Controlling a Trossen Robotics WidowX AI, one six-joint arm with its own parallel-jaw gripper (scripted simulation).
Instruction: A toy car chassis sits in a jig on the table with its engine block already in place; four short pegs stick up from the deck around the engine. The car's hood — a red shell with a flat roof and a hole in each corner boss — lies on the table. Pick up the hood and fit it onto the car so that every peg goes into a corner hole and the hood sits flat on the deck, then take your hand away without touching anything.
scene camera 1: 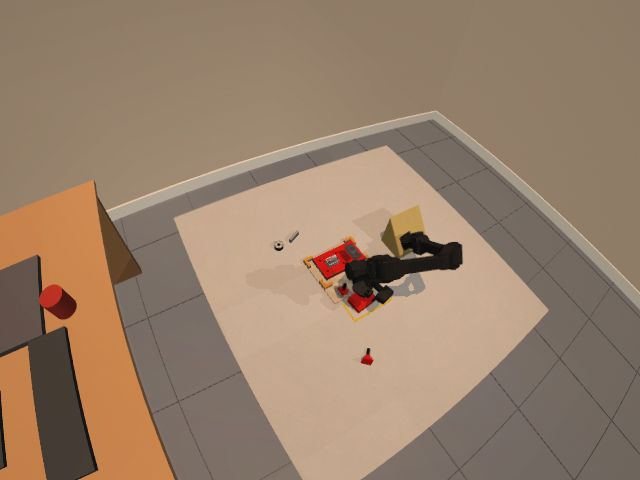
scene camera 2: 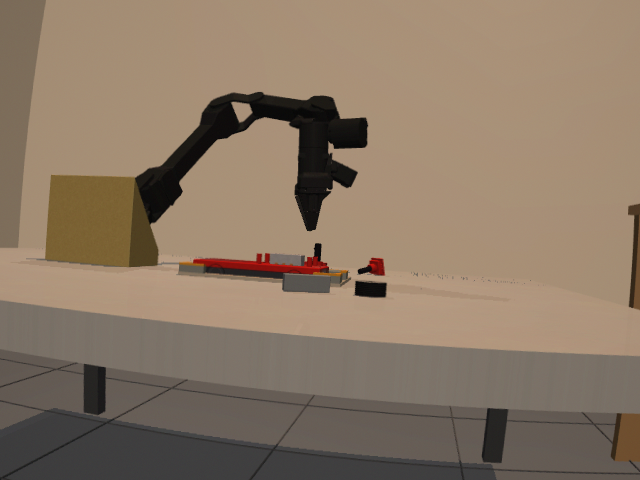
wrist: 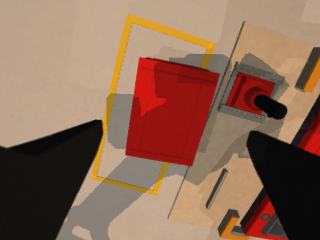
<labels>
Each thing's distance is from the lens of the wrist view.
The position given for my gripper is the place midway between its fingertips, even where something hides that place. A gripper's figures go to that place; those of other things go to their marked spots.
my gripper [wrist: 176, 132]: 12 cm
red hood [wrist: 171, 102]: 17 cm
</labels>
